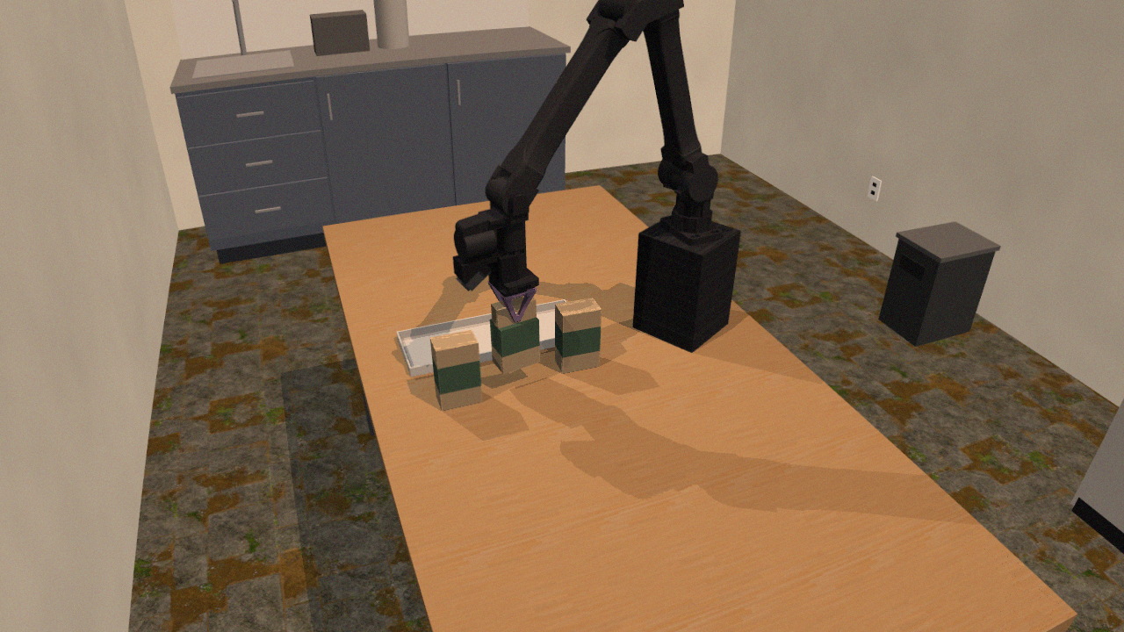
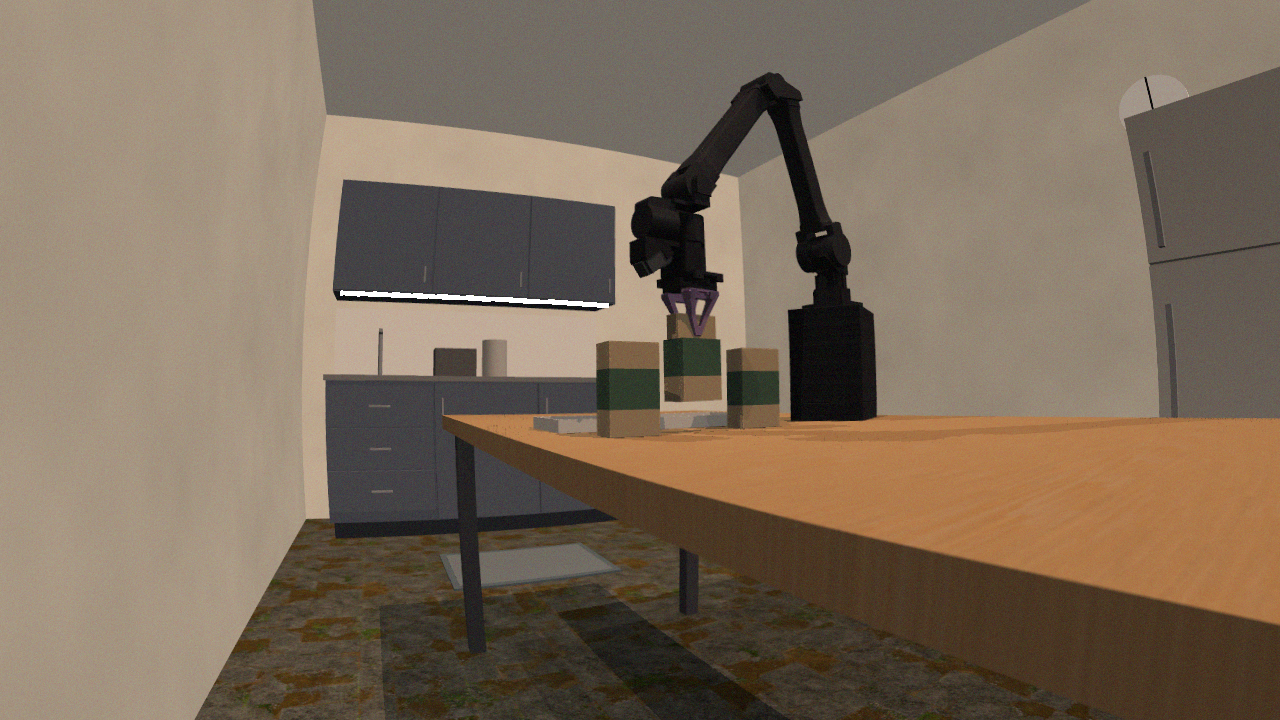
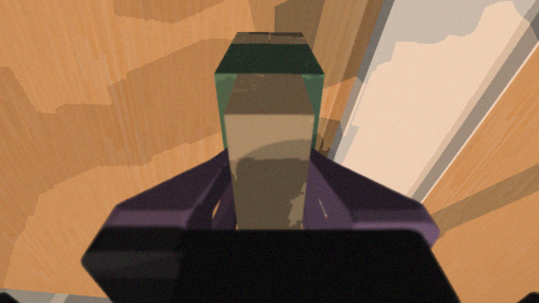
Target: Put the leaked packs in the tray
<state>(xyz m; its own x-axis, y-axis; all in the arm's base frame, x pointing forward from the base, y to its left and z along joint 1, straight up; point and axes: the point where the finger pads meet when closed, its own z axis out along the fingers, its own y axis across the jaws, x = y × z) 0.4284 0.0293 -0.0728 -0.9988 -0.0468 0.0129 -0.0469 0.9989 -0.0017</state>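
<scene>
The white tray lies 20 mm behind my hand, 170 mm to the right of it and 160 mm below it.
</scene>
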